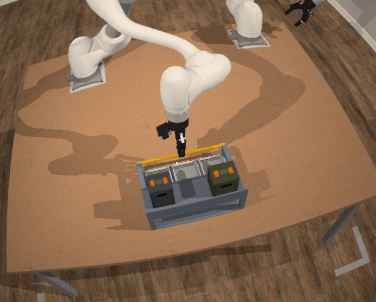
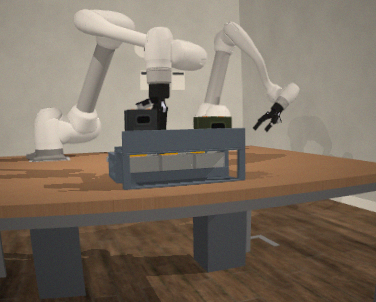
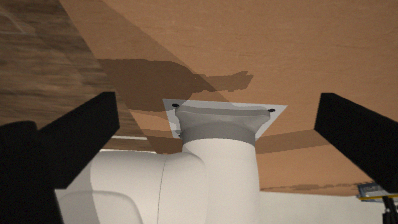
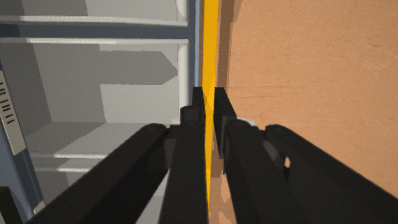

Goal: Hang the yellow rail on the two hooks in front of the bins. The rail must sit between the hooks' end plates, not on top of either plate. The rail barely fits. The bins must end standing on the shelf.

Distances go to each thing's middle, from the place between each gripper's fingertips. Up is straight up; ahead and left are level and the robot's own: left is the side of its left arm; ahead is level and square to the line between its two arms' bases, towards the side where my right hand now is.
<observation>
The blue-grey shelf (image 2: 219,139) lies 13 cm ahead of my right hand, 1 cm to the right of it and 3 cm below it.
My left hand is 90 cm short of the blue-grey shelf, 102 cm to the left of it and 5 cm above it.
</observation>
